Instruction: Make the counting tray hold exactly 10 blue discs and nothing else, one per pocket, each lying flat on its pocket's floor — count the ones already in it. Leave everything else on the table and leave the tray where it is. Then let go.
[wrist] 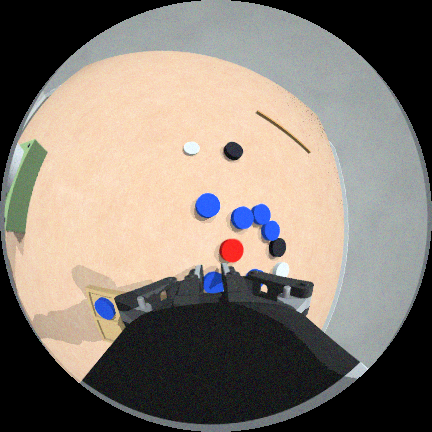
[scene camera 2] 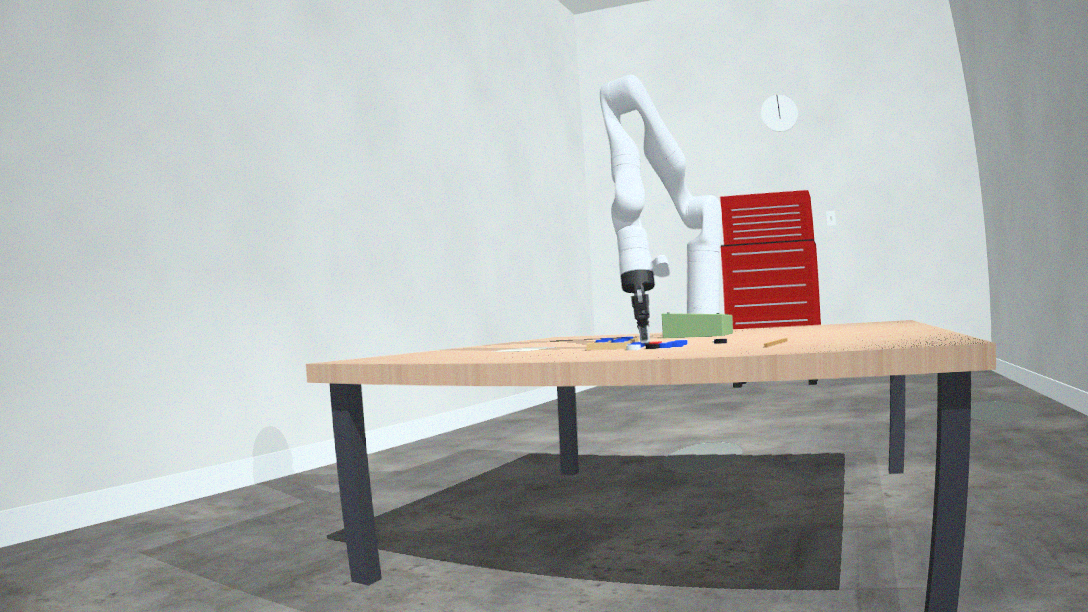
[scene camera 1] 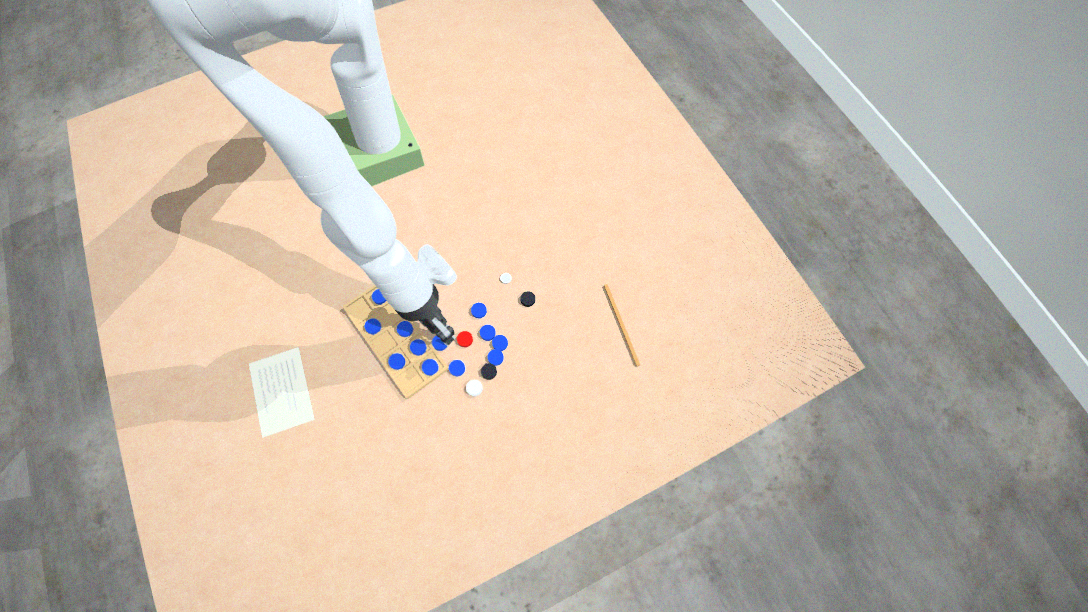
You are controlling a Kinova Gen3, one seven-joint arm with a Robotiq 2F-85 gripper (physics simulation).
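The wooden counting tray (scene camera 1: 403, 389) (wrist: 91, 291) lies left of the gripper, partly hidden by the arm. Several blue discs sit in its pockets, such as one blue disc (scene camera 1: 396, 361) and another (scene camera 1: 429, 366); some pockets show bare. My gripper (scene camera 1: 448, 341) (scene camera 2: 643, 337) (wrist: 211, 271) points down at table level beside the tray's right edge. It is shut on a blue disc (wrist: 213, 283) (scene camera 1: 439, 344), which spans the gap between its fingertips; contact is partly hidden. Loose blue discs lie to the right, including one (scene camera 1: 478, 310) (wrist: 208, 205) apart from a cluster (scene camera 1: 487, 332) (wrist: 242, 218).
A red disc (scene camera 1: 464, 339) (wrist: 231, 250) lies close to the fingertips. Black discs (scene camera 1: 528, 299) (scene camera 1: 489, 371) and white discs (scene camera 1: 505, 278) (scene camera 1: 474, 388) lie around the blue ones. A wooden stick (scene camera 1: 621, 325) lies farther right, a paper sheet (scene camera 1: 281, 392) left of the tray.
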